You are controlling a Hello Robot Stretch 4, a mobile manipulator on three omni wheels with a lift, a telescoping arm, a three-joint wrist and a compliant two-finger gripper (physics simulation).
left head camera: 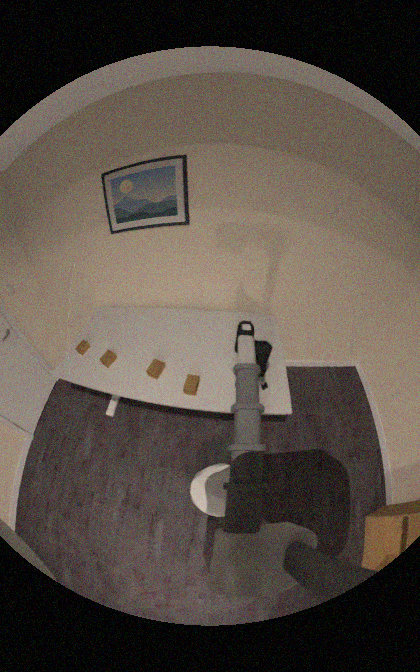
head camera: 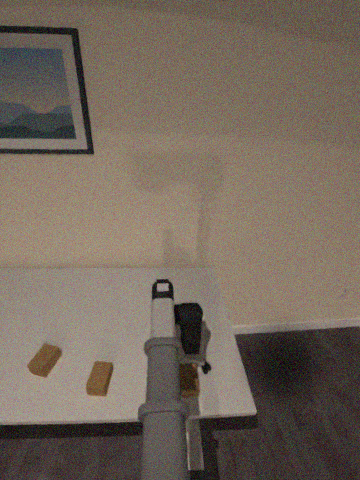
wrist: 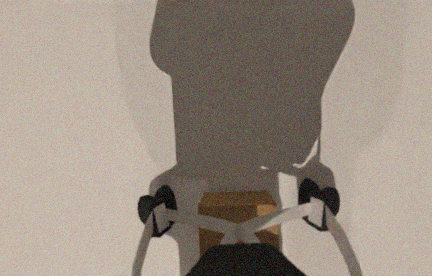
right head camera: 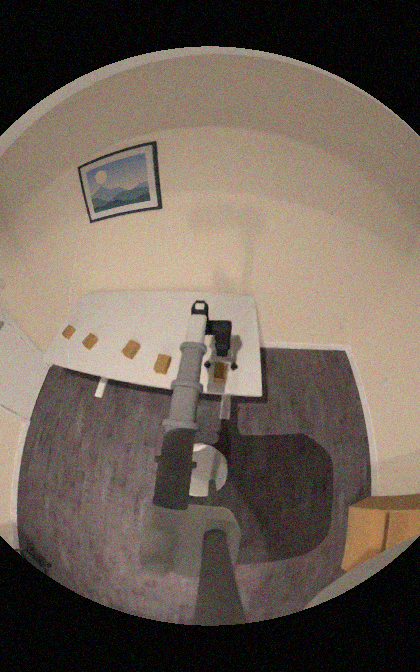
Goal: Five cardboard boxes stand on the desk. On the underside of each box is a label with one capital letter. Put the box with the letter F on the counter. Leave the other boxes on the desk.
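Frame: origin at the robot's base, x ahead, y left, z up, level; millimetres.
Seen in the pictures: gripper, fingertip midpoint: (head camera: 187, 371) (wrist: 235, 198).
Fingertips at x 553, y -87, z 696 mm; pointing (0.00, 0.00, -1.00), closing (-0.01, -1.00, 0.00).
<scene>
A point is followed by its place in that frame.
My gripper (head camera: 192, 369) {x 553, y -87, z 696 mm} (right head camera: 220, 365) (wrist: 235, 198) {x 553, y -87, z 696 mm} is open, its fingers apart on either side of one cardboard box (head camera: 190, 382) {x 492, y -90, z 742 mm} (right head camera: 220, 373) (wrist: 237, 199) {x 559, y -88, z 723 mm}, with a gap at each side. This box stands near the right front of the white desk (head camera: 125, 320) {x 798, y 165, z 693 mm} (left head camera: 165, 330) (right head camera: 150, 320) (wrist: 50, 150) {x 609, y 90, z 693 mm}. Left of it, the nearest other box (head camera: 100, 378) {x 518, y 207, z 743 mm} (left head camera: 191, 384) (right head camera: 162, 364) and a second box (head camera: 45, 360) {x 587, y 414, z 742 mm} (left head camera: 156, 368) (right head camera: 131, 349) stand apart. Farther left are a third box (left head camera: 108, 358) (right head camera: 90, 341) and the leftmost box (left head camera: 83, 347) (right head camera: 69, 332). No letters show; the undersides are hidden. I cannot make out the counter.
My telescoping arm (head camera: 162, 380) {x 314, y 2, z 1110 mm} (left head camera: 247, 390) (right head camera: 187, 370) reaches over the desk. A framed picture (head camera: 37, 95) {x 1201, y 502, z 1549 mm} (left head camera: 145, 195) (right head camera: 120, 181) hangs on the wall behind. A wood-coloured block (left head camera: 382, 537) (right head camera: 367, 535) stands at the lower right.
</scene>
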